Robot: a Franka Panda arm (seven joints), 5 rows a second.
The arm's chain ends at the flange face. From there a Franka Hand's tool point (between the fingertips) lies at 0.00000 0.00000 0.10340 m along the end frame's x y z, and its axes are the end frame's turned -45 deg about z.
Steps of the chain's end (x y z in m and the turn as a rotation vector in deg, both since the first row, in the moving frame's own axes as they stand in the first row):
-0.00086, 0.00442, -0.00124, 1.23, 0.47, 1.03
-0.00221, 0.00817, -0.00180, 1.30, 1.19, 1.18
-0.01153, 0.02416, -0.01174, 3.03, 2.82, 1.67
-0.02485, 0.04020, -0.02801, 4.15, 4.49, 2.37
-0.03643, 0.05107, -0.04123, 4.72, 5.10, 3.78
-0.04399, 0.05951, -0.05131, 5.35, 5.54, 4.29
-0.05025, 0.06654, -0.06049, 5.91, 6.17, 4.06
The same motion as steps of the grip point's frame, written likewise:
-0.00156, 0.00157, -0.00127, 0.54, 1.20, 1.03
-0.00416, 0.00411, -0.00185, 0.08, 1.76, 1.18
-0.01778, 0.00877, -0.01201, 0.15, 4.14, 1.67
-0.03500, 0.01151, -0.02860, -0.24, 6.11, 2.37
-0.04940, 0.01125, -0.04199, -0.27, 6.94, 3.78
-0.05935, 0.01174, -0.05224, -0.13, 7.70, 4.29
-0.06725, 0.01239, -0.06164, -0.18, 8.54, 4.06

